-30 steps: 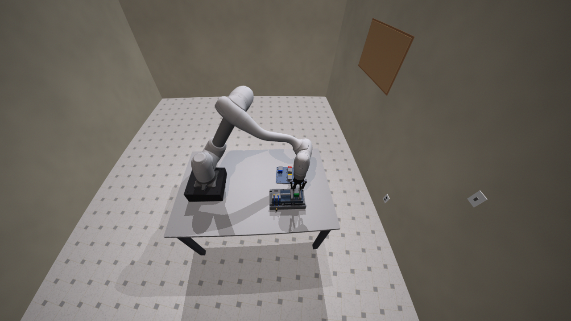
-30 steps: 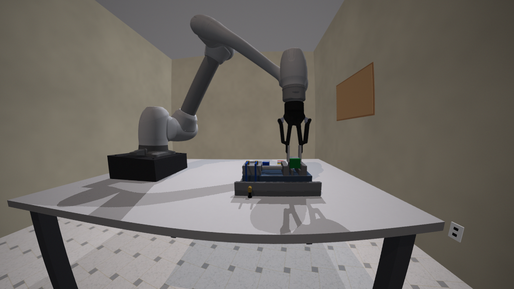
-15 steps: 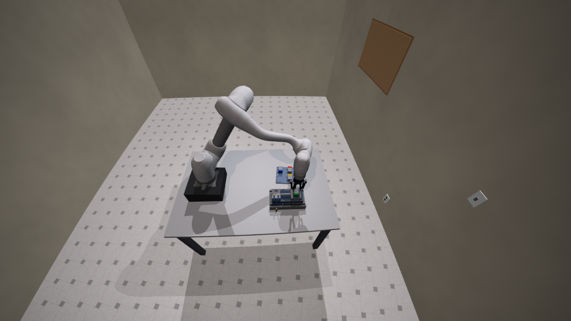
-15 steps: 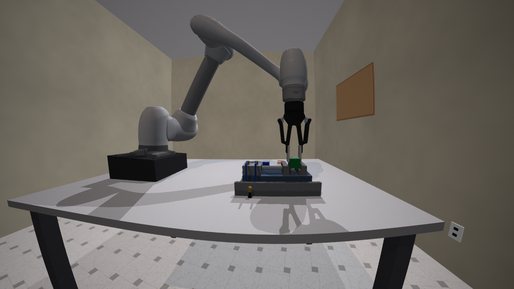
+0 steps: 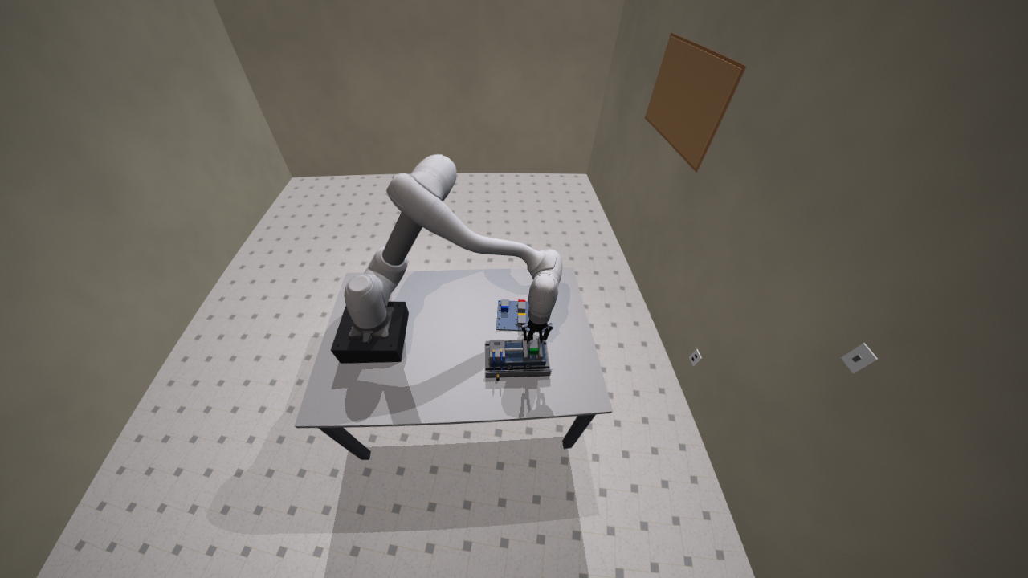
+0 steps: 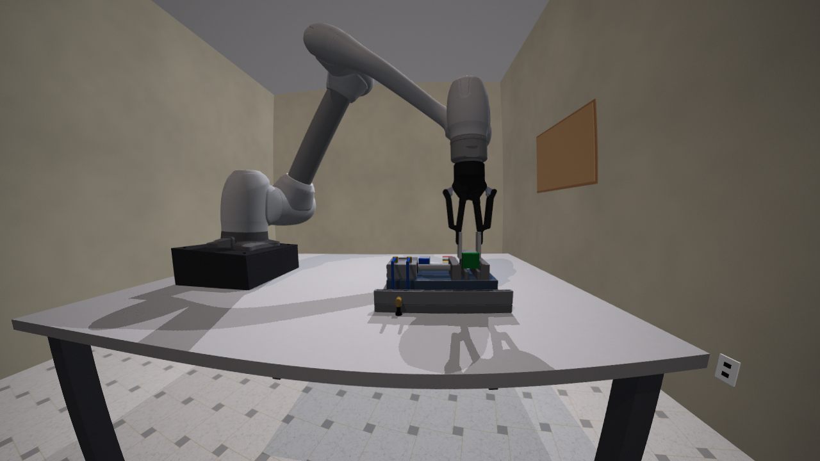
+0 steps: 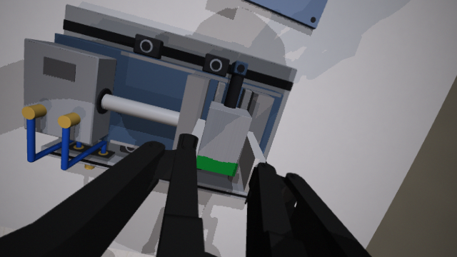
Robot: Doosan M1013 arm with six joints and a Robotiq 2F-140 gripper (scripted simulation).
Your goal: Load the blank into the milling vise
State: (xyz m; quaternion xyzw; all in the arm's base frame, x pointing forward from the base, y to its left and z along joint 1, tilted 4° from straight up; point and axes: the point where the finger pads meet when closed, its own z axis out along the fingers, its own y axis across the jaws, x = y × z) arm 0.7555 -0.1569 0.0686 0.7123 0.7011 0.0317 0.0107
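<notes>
Right now my hand is 30 mm above the green-ended blank. Round my hand: moving jaw 60 mm below, 40 mm behind; then fixed jaw 60 mm below, 30 mm ahead; then black work stop rod 50 mm to the left, 50 mm below.
</notes>
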